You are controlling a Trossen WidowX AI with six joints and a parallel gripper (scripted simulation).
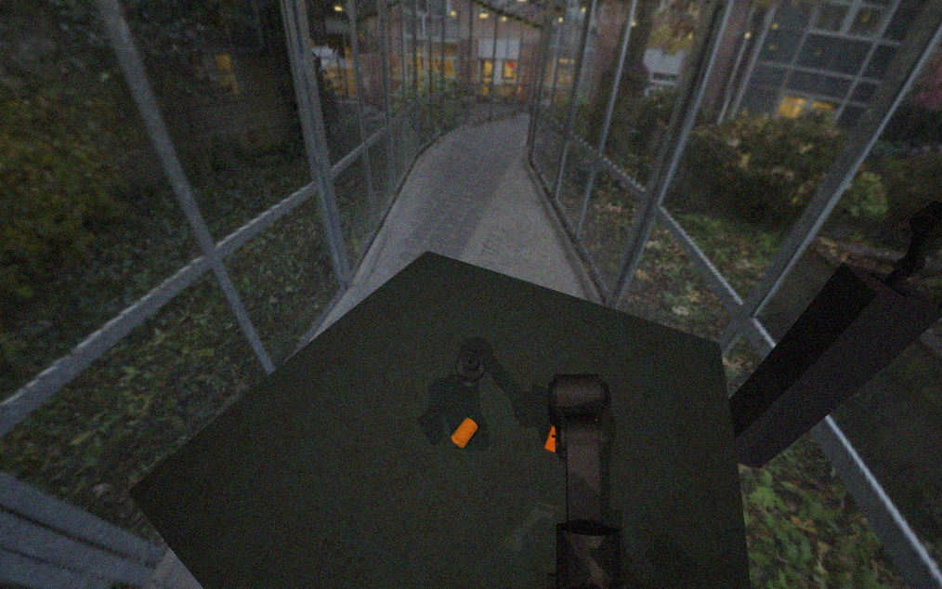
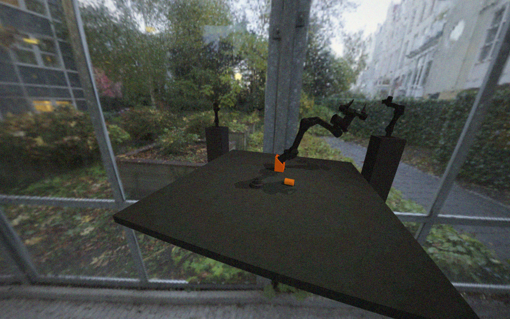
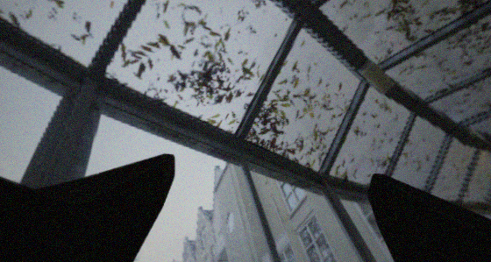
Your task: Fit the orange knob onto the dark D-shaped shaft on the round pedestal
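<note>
Right now my gripper tip is 28 cm short of the orange knob, 43 cm to the left of it and 53 cm above it. Round my gripper tip: dark shaft: 35 cm ahead, 64 cm to the right, 52 cm below.
</note>
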